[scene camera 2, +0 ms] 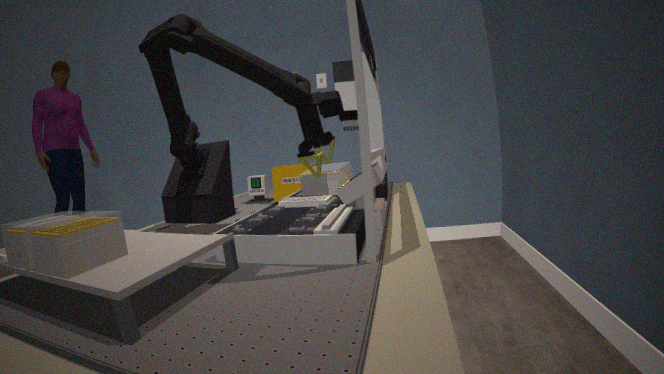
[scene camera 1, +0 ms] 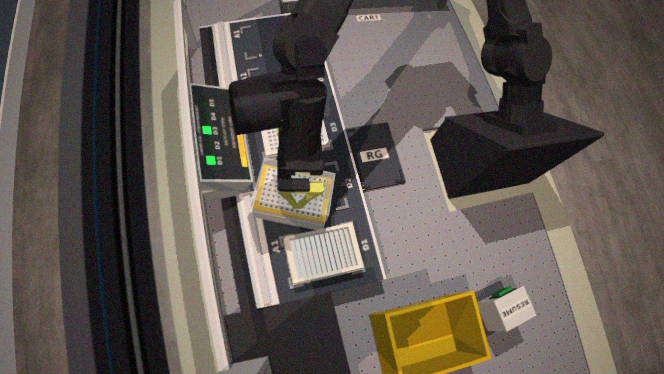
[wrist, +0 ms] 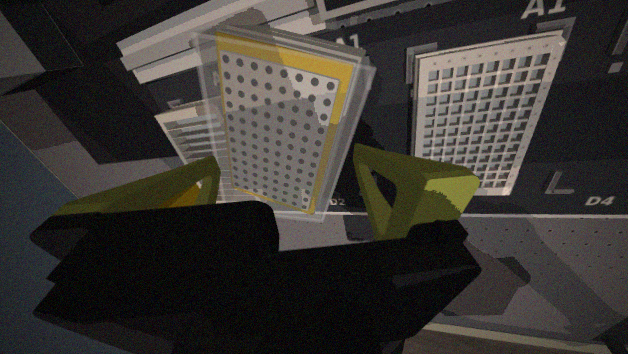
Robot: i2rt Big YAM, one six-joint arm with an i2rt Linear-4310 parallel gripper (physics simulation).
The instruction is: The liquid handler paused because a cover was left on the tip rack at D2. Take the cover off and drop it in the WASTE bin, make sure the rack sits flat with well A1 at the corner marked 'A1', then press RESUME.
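Frame: origin at the arm's base, x ahead, y left, z up, level; millimetres.
Seen in the pictures: gripper, fingertip midpoint: (scene camera 2: 323,170) (scene camera 1: 296,184) (wrist: 286,157); arm's base, link origin: (scene camera 2: 196,165) (scene camera 1: 519,125).
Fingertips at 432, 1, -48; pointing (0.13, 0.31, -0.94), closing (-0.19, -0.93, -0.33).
Note:
Pixels of each thing's top centre, then the offset from my fingertips to it, as dx, dy, dz. "pt": a spot on its surface instead.
- tip rack, top centre: (wrist: 265,169) (scene camera 1: 294,184) (scene camera 2: 324,163) +4, +5, +20
- clear cover, surface spot: (wrist: 368,82) pt +37, -59, -1
- deck's A1 mark, surface spot: (wrist: 347,41) pt +57, -43, -75
- yellow WASTE bin, top centre: (scene camera 1: 439,337) (scene camera 2: 296,165) -159, +310, +7
- RESUME box, top centre: (scene camera 1: 515,308) (scene camera 2: 257,176) -327, +315, -24
- ribbed white plate, top centre: (wrist: 212,164) (scene camera 1: 323,252) -21, +117, -44
- white gridded plate, top centre: (wrist: 471,135) (scene camera 1: 294,130) (scene camera 2: 305,198) -29, -132, -61
- status screen, surface spot: (scene camera 1: 220,132) pt +110, -133, -8
- dark RG pad, top centre: (scene camera 1: 374,153) -189, -67, -114
The tip rack (scene camera 1: 267,200) (scene camera 2: 314,186) (wrist: 270,120), grey with yellow edging, stands at D2, turned askew to the slot and apart from the corner bracket beside the D2 label. The clear cover (scene camera 1: 290,220) (scene camera 2: 341,166) (wrist: 368,82) is over it. Whether the rack sits flat is unclear; the deck's A1 mark (wrist: 347,41) is partly hidden. My gripper (scene camera 1: 298,204) (scene camera 2: 323,169) (wrist: 286,157) is open and empty, above the covered rack, its fingers on either side in the wrist view. The yellow WASTE bin (scene camera 1: 378,340) (scene camera 2: 284,189) and the RESUME box (scene camera 1: 518,310) (scene camera 2: 256,185) with its green button (scene camera 1: 503,292) stand apart.
A ribbed white plate (scene camera 1: 325,255) (wrist: 192,132) sits at D1, and a white gridded plate (scene camera 1: 270,142) (wrist: 470,120) on the rack's other side. The status screen (scene camera 1: 220,132) stands beside the deck. A dark RG pad (scene camera 1: 382,172) lies near D2. More racks (scene camera 2: 75,245) stand on a raised shelf (scene camera 2: 165,255).

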